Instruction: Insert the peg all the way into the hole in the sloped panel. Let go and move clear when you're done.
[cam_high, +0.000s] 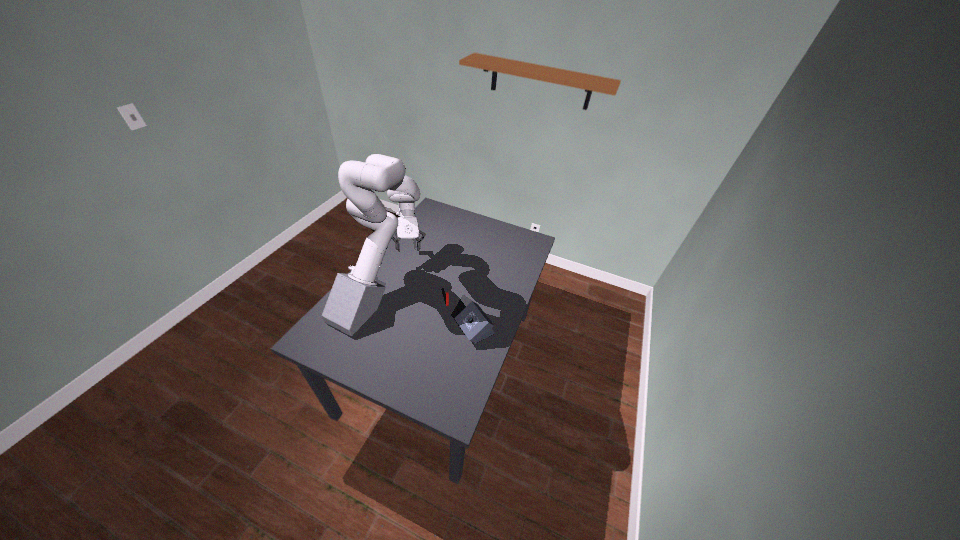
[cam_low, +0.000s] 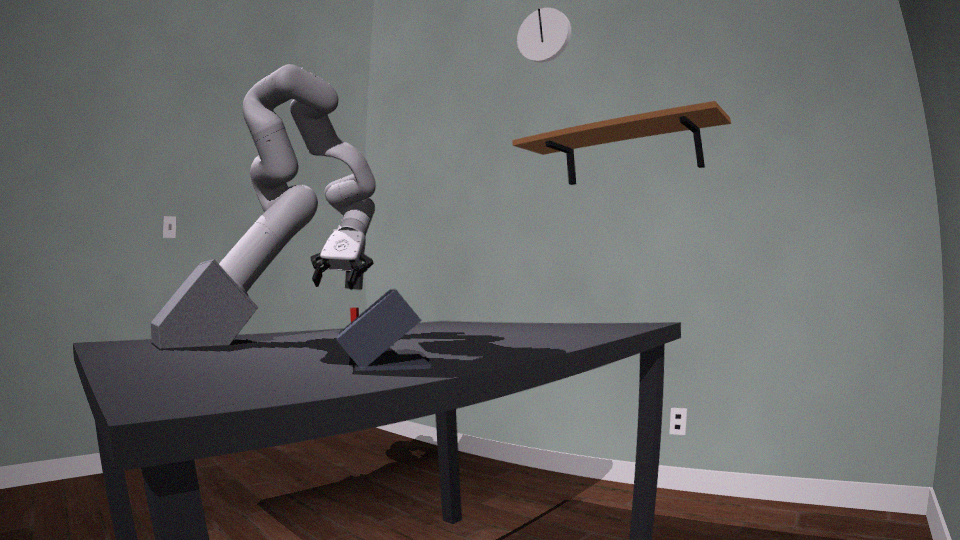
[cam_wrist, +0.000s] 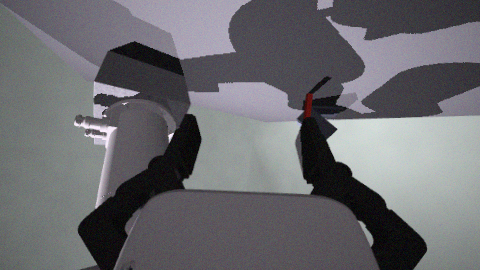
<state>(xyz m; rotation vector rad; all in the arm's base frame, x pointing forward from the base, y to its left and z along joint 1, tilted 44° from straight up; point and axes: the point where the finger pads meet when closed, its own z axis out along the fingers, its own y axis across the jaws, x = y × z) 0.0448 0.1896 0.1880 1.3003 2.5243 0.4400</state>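
Right now the red peg is 28 cm ahead of my hand, 10 cm to the right of it and 9 cm below it.
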